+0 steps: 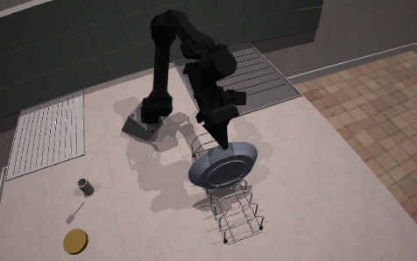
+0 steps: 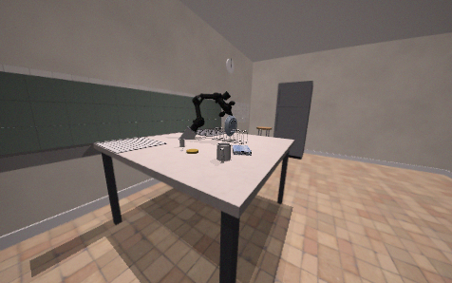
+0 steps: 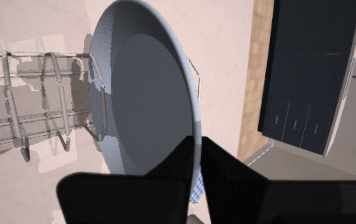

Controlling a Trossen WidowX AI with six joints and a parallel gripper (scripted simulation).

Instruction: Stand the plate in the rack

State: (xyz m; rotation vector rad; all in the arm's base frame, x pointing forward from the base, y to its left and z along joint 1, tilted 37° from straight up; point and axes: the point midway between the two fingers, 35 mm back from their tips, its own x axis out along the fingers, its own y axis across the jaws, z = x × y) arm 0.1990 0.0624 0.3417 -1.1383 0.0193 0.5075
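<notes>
Right now my hand is 12 cm above the plate and 3 cm short of it. Also, from my hand: small spatula (50 cm to the right, 26 cm below, 3 cm ahead); mug (41 cm to the right, 36 cm ahead, 22 cm below); yellow disc (47 cm to the right, 25 cm below, 13 cm ahead).
</notes>
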